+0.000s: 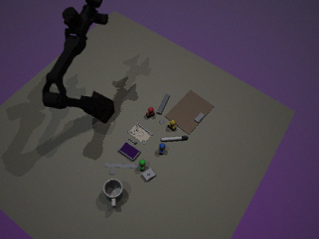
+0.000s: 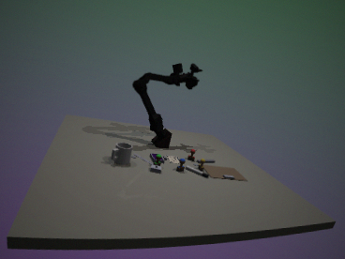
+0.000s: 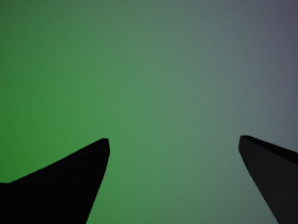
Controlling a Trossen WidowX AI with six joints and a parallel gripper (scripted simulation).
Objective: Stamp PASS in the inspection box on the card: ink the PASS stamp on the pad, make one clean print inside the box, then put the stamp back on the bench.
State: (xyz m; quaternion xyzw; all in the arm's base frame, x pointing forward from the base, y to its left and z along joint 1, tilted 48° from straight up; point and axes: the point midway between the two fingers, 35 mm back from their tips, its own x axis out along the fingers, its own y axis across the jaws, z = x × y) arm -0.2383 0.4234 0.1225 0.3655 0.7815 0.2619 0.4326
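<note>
Now: the grey block 58 cm ahead of my gripper tip, 34 cm to the right of it and 49 cm below it. Round my gripper tip: card: 41 cm ahead, 19 cm to the right, 51 cm below; then grey bar: 39 cm ahead, 2 cm to the left, 50 cm below; then red-knobbed stamp: 38 cm ahead, 8 cm to the right, 48 cm below.
</note>
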